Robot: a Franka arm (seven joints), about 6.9 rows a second.
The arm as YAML. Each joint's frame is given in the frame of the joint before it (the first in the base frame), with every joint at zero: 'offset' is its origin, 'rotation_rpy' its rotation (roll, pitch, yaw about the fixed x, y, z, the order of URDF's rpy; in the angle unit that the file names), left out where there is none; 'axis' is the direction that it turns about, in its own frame. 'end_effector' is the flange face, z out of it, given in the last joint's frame.
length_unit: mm
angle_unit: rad
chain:
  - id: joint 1
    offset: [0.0, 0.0, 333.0]
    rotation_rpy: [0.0, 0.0, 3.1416]
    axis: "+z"
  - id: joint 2
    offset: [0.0, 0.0, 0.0]
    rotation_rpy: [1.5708, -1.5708, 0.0]
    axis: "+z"
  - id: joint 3
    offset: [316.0, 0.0, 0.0]
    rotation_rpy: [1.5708, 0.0, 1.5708]
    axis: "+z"
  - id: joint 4
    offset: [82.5, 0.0, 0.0]
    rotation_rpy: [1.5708, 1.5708, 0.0]
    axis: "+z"
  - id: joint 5
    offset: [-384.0, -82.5, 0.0]
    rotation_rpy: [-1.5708, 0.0, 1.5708]
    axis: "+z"
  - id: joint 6
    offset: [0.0, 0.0, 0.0]
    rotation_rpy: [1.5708, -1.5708, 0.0]
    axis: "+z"
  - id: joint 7
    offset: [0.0, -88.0, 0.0]
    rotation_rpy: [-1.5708, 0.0, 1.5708]
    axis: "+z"
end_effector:
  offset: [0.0, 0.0, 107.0]
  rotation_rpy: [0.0, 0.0, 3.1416]
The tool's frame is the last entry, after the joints.
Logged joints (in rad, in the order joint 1, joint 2, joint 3, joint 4, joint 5, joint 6, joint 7), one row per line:
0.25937 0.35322 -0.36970 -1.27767 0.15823 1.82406 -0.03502
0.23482 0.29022 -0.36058 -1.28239 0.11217 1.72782 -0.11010
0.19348 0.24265 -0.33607 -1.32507 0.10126 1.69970 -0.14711
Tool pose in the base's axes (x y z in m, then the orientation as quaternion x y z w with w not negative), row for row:
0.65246 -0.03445 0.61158 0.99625 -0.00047 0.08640 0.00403
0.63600 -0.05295 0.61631 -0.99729 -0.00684 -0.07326 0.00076
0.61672 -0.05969 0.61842 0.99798 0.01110 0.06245 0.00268
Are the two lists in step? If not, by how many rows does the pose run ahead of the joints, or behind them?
The pose runs 1 row ahead of the joints: the pose in row i belongs to the joints in row i + 1.
